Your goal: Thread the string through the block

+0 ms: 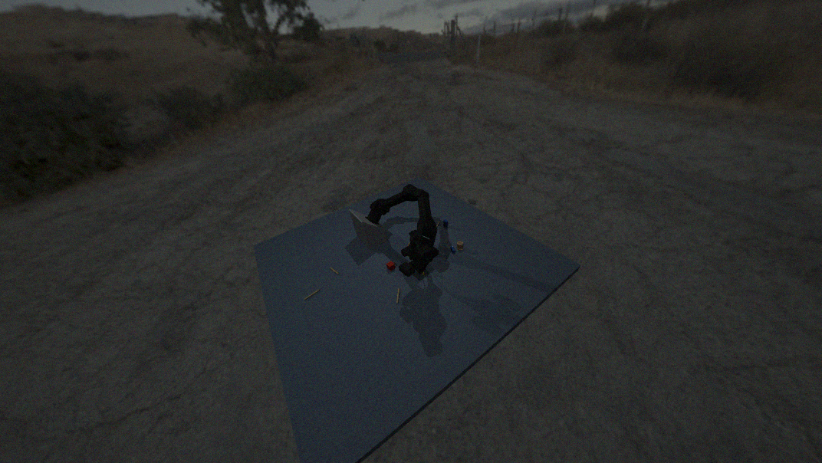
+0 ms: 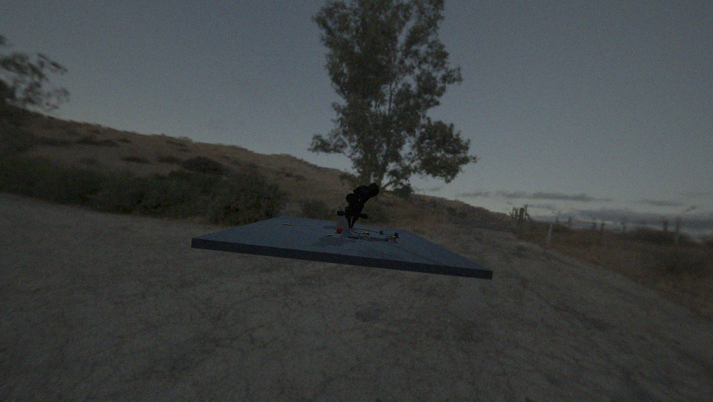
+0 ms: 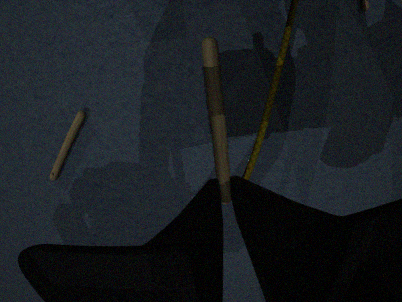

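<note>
Now: the red block 180 mm behind my gripper tip, 50 mm below it and 40 mm to the right of it. From my gripper tip the other things lie so: thin wooden stick: 10 mm behind; green object: 310 mm to the left, 300 mm behind, 50 mm below; blue object: 250 mm to the left, 50 mm below, 20 mm behind.
</note>
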